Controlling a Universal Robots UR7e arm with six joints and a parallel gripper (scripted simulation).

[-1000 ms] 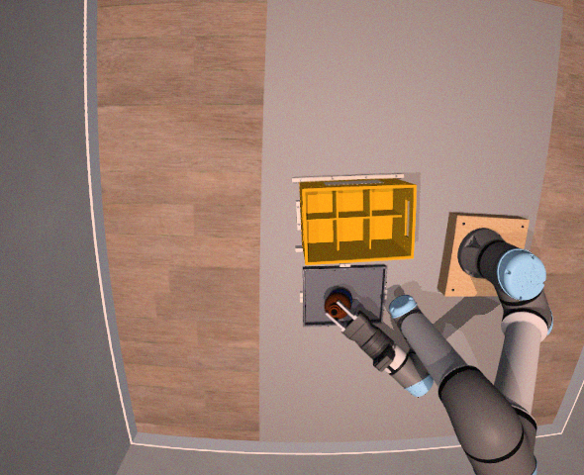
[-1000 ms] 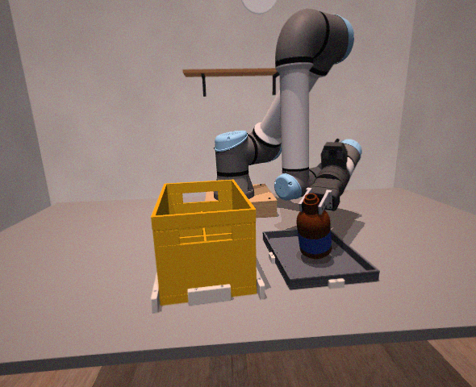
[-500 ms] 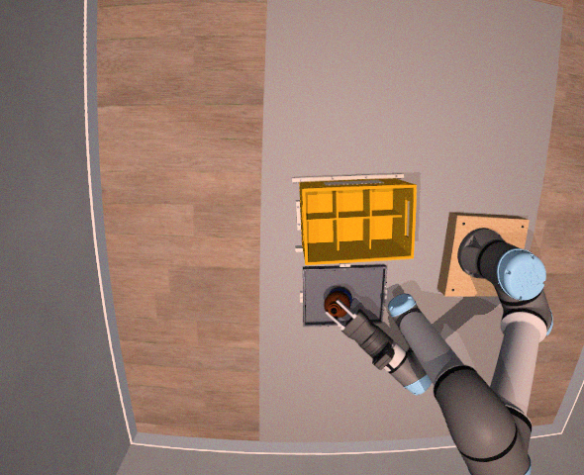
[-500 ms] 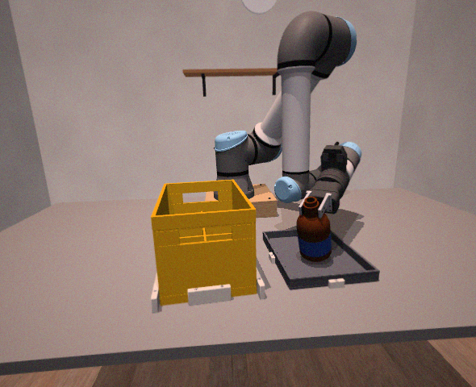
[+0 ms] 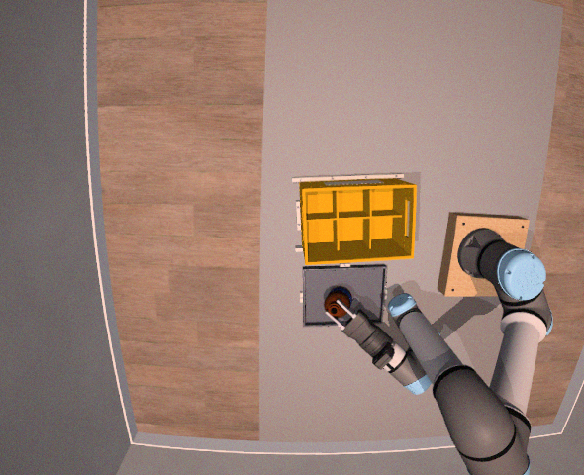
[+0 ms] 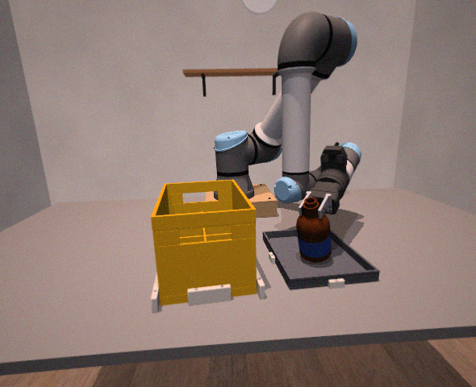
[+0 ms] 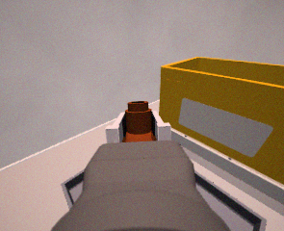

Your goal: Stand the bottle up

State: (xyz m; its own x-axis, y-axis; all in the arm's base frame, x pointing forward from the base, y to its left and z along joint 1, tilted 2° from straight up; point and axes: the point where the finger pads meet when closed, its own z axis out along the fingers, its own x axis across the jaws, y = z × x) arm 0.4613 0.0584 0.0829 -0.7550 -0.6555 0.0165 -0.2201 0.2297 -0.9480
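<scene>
My gripper is now 5 cm above the brown bottle, 1 cm to the right of it and 1 cm past it. The rest, counted from my hand: yellow crate 23 cm to the right, 8 cm behind, 6 cm below; dark grey tray 13 cm below, 4 cm behind, 3 cm to the left.
</scene>
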